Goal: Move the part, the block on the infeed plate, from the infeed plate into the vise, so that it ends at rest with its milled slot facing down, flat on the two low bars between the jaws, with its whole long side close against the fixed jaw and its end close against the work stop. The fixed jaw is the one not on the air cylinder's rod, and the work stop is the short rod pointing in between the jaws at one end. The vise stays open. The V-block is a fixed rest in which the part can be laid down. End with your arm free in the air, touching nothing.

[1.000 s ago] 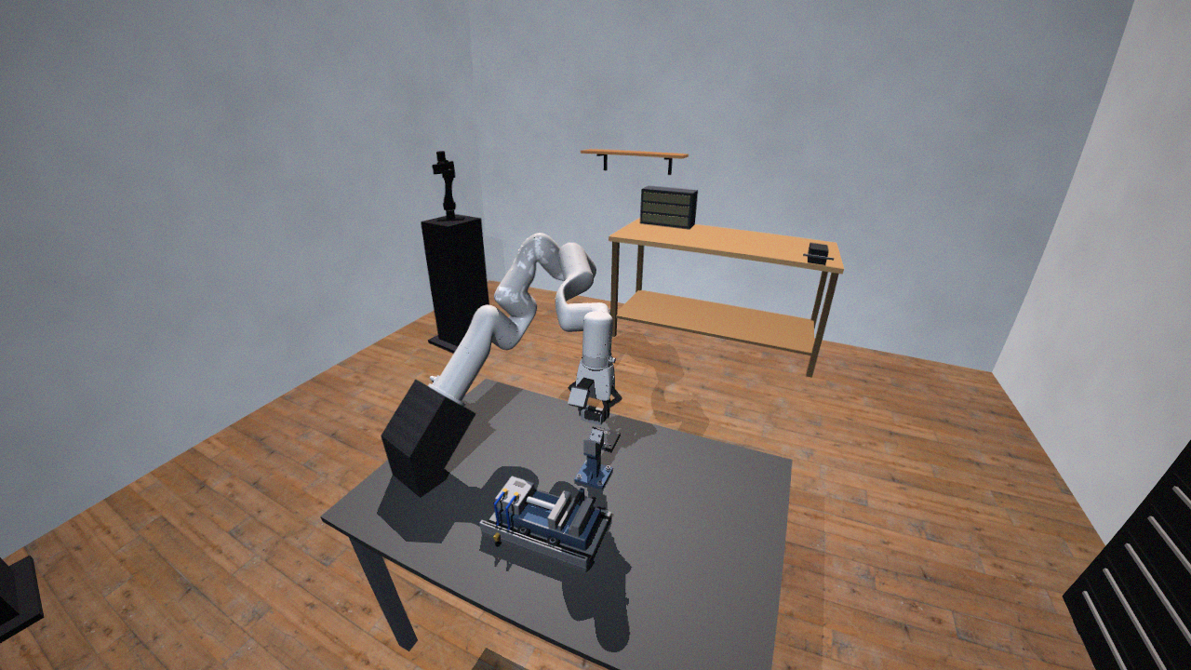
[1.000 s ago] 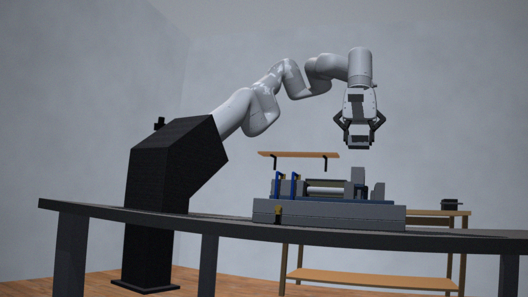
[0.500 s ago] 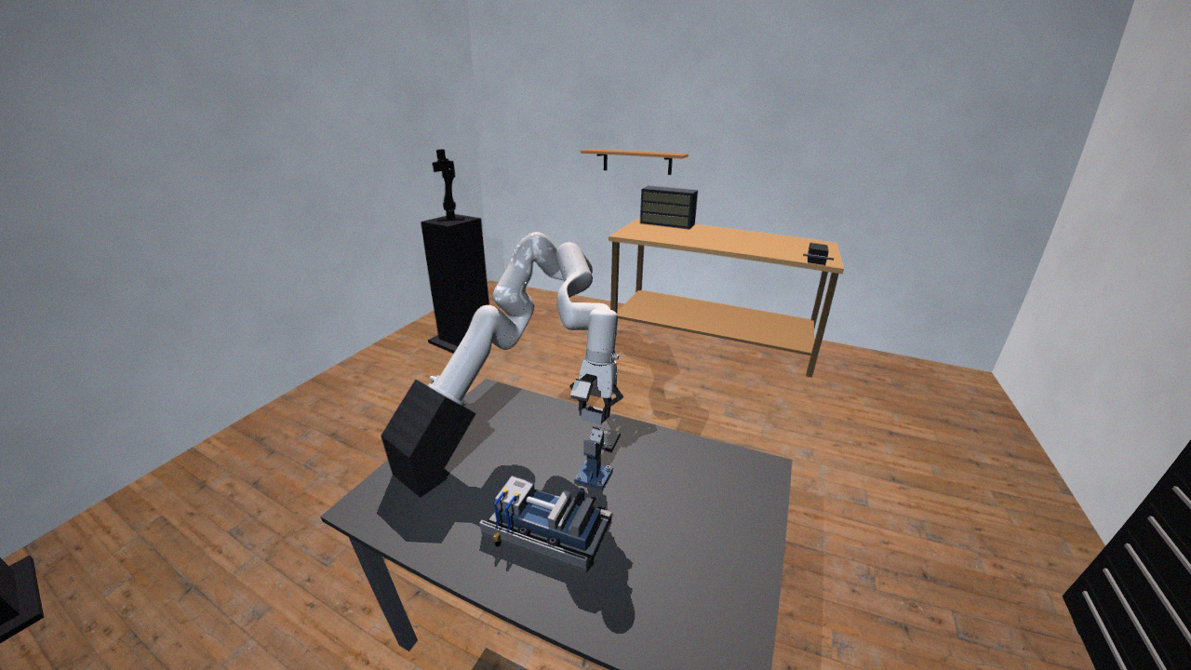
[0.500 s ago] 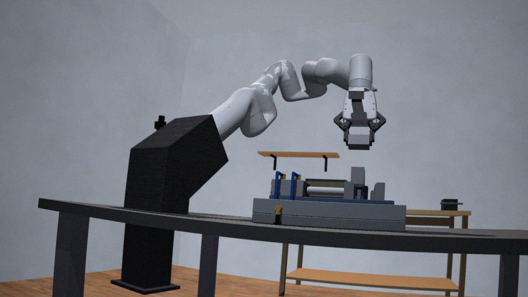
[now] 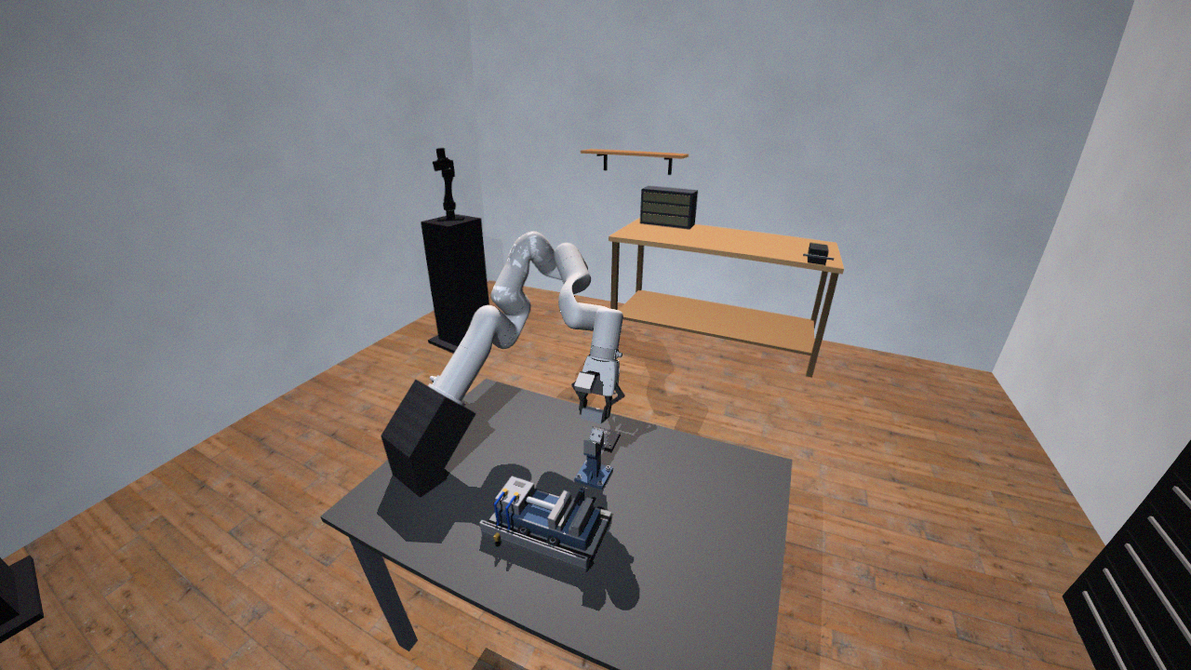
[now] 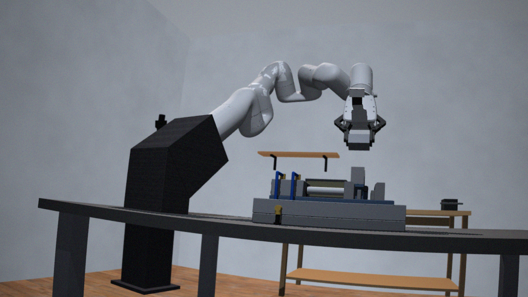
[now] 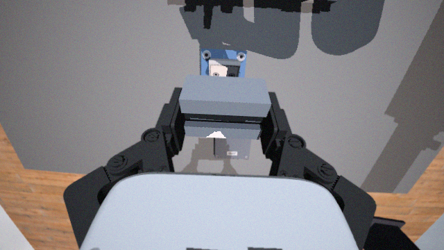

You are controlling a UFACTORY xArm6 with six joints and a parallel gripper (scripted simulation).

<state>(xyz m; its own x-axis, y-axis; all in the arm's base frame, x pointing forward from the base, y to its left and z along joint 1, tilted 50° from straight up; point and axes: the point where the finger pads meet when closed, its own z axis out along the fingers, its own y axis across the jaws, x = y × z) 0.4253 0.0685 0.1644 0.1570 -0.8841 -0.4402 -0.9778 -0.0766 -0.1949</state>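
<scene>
My gripper is now right at the part. From my hand the other things lie so: moving jaw 22 cm to the right, 17 cm below, 4 cm ahead; work stop 17 cm to the right, 16 cm below, 6 cm ahead; fixed jaw 21 cm to the right, 17 cm below, 10 cm ahead.
</scene>
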